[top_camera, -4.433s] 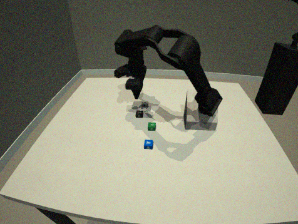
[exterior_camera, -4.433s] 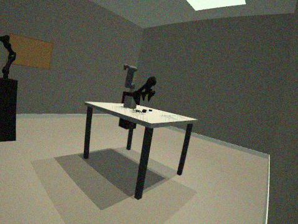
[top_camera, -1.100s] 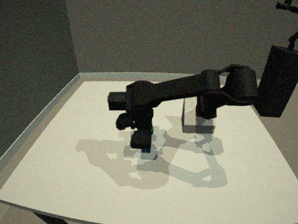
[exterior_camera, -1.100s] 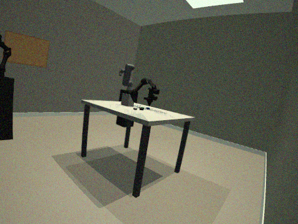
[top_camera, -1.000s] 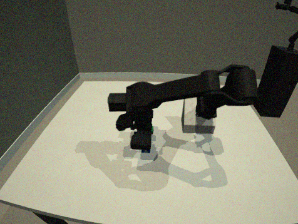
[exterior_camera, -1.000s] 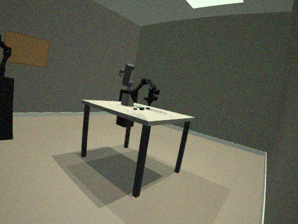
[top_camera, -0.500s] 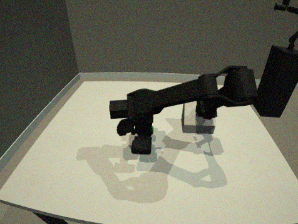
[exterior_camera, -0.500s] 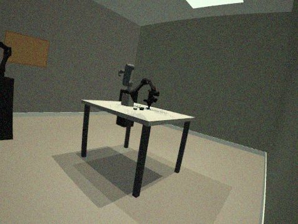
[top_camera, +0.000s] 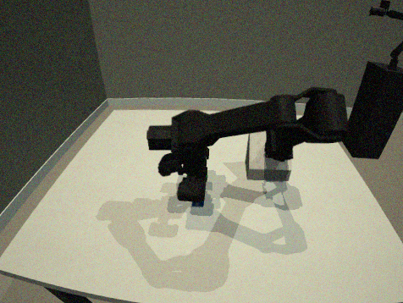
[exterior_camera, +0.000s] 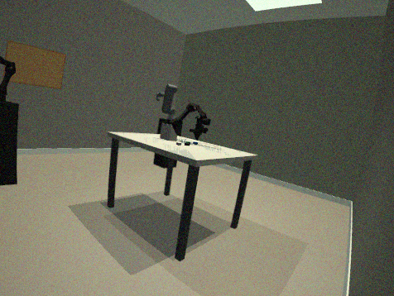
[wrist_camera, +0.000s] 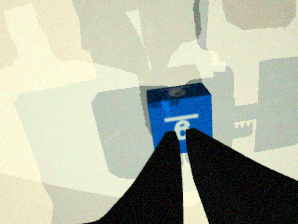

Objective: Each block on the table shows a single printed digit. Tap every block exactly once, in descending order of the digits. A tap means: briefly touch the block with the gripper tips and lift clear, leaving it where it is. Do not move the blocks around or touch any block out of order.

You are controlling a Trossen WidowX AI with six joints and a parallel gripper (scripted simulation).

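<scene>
My gripper tip is 1 cm past the blue block and 3 cm above it. Also, from my gripper tip: black block marked 7 (6 cm ahead, 19 cm to the right, 3 cm below); then green block (1 cm behind, 11 cm to the right, 3 cm below).
</scene>
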